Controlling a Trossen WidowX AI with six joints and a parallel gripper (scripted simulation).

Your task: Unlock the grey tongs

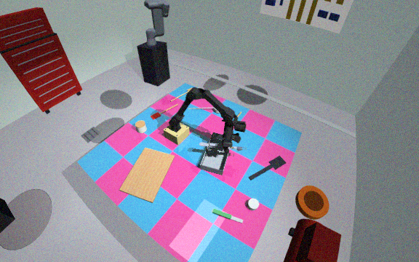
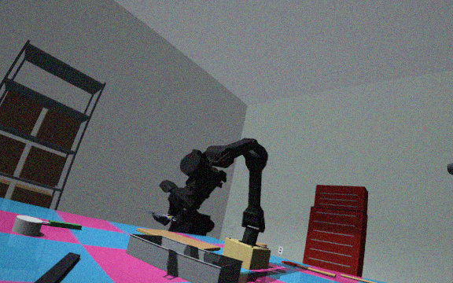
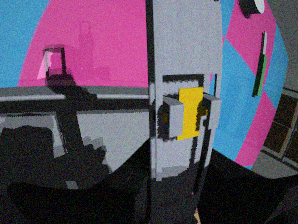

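The yellow lock piece is 3 cm to the left of my gripper tip, 3 cm ahead of it and 3 cm above it. From my gripper tip the other things lie so: roasting tin (8 cm below, 6 cm behind, 3 cm to the left); black spatula (31 cm ahead, 11 cm to the left, 10 cm below); white cylinder (29 cm ahead, 21 cm to the right, 9 cm below).
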